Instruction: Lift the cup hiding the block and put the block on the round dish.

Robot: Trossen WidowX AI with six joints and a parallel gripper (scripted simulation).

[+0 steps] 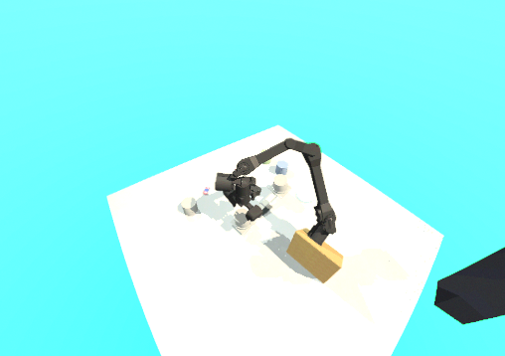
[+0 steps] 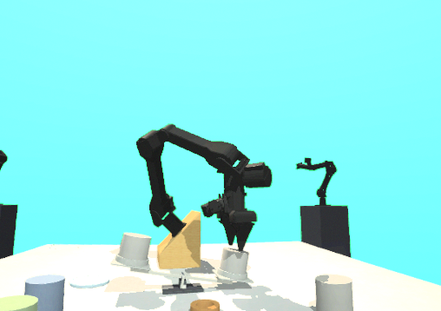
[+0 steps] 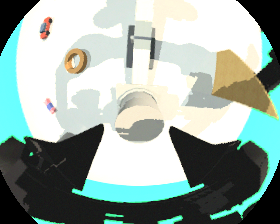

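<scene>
Now: the pale blue block 60 mm below my gripper tip. Round my gripper tip: orange ring 140 mm ahead, 120 mm to the right, 90 mm below; grey cup 20 mm behind, 270 mm to the right, 10 mm above; red toy car 270 mm ahead, 260 mm to the right, 80 mm below.
</scene>
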